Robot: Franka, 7 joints.
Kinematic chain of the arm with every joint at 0, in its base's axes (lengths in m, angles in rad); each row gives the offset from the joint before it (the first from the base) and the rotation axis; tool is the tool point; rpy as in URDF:
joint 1: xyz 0 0 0.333 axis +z
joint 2: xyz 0 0 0 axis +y
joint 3: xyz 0 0 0.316 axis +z
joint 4: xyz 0.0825 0 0 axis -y
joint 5: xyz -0.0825 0 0.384 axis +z
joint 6: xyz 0 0 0 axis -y
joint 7: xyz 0.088 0 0 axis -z
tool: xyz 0 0 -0.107 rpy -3.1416 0 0
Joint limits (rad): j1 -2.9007..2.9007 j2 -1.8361..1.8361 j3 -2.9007..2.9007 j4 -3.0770..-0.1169 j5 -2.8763..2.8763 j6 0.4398..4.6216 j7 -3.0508..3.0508
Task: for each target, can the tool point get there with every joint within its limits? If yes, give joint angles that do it. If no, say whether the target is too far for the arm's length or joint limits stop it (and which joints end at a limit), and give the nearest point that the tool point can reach.
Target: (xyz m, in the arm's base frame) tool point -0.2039 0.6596 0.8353
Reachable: yes | joints -0.9309 -0.7353 2.0628 -0.5310 -1.3748 2.5985 1.0072
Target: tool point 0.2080 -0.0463 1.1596
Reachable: yes | joints -2.2932 -0.1537 1.4420 -0.3414 -0.0835 2.3862 1.9179
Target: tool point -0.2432 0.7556 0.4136
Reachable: yes | joints -1.5778 -1.4959 -1.6808 -0.8022 -0.3950 3.7353 0.7495
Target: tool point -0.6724 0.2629 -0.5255
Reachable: no: too far | nearest point -0.5277 0.2063 -0.2790 | short by 0.291 m
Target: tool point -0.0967 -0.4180 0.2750
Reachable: yes | joints 0.1821 -0.7597 -1.6734 -2.2592 -1.1075 1.0298 1.9663
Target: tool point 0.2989 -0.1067 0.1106
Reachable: yes | joints -1.7644 1.4789 0.5898 -2.6559 1.7872 0.9009 1.2420
